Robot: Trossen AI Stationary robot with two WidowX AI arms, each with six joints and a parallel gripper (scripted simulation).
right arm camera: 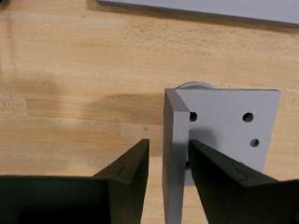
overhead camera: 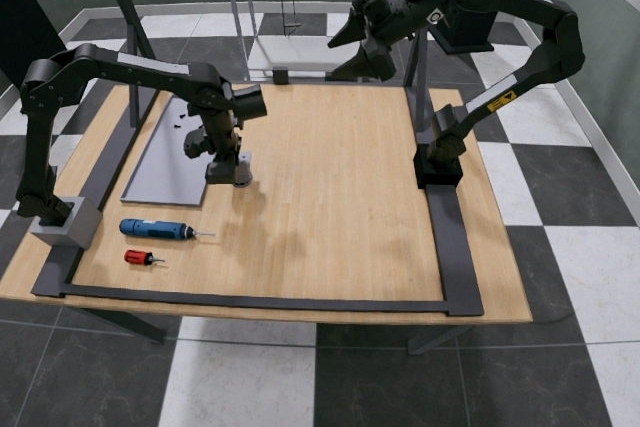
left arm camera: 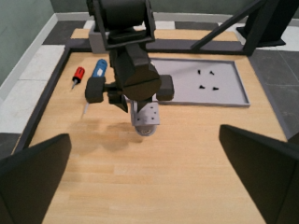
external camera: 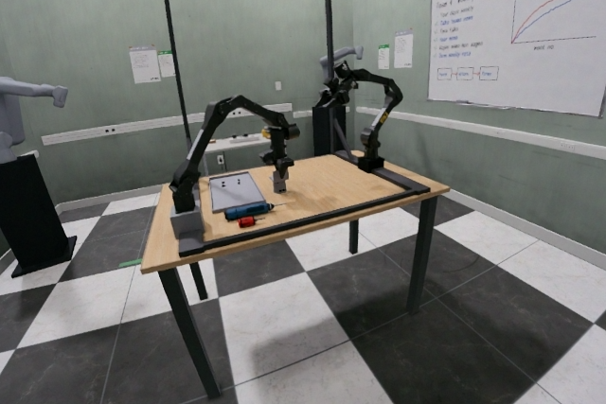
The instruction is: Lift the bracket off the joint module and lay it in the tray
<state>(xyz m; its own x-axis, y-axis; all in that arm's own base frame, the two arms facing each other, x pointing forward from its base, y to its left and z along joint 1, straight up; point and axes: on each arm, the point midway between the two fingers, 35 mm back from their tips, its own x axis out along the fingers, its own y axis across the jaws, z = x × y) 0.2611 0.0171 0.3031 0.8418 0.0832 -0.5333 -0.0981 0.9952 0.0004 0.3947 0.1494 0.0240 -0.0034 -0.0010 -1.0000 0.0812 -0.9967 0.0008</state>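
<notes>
Right now my right hand is 19 cm past the grey tray, 16 cm to the left of it and 10 cm above it. Round my right hand: red screwdriver 16 cm ahead, 23 cm to the right, 9 cm below; grey bracket 3 cm behind, 1 cm to the left, 4 cm below; round joint module 3 cm behind, 1 cm to the left, 8 cm below.
</notes>
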